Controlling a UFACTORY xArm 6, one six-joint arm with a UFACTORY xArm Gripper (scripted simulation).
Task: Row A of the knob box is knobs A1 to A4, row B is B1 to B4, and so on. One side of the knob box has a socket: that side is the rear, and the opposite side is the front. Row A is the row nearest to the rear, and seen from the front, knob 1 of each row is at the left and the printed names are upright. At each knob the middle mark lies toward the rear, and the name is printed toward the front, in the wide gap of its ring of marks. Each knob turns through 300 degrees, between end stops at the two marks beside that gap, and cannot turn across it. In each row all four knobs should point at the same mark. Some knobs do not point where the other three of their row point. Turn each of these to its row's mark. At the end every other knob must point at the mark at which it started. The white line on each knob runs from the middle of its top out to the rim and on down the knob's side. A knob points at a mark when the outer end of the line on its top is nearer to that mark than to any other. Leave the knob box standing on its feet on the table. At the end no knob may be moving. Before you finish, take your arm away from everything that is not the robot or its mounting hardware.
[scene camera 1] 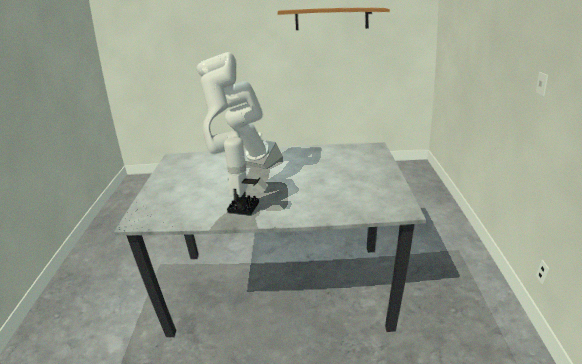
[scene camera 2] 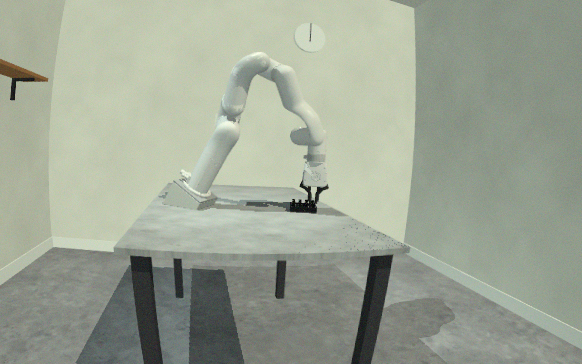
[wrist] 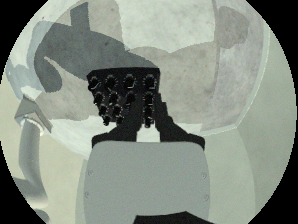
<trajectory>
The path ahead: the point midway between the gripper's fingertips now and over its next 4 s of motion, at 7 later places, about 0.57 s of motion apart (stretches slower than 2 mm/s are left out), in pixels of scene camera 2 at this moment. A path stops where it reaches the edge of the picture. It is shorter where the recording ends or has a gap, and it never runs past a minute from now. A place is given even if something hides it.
The gripper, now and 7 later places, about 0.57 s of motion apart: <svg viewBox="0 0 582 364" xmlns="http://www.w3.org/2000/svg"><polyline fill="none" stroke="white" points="312,203 313,197 313,194 313,193 313,192 313,191 313,190 313,190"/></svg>
</trajectory>
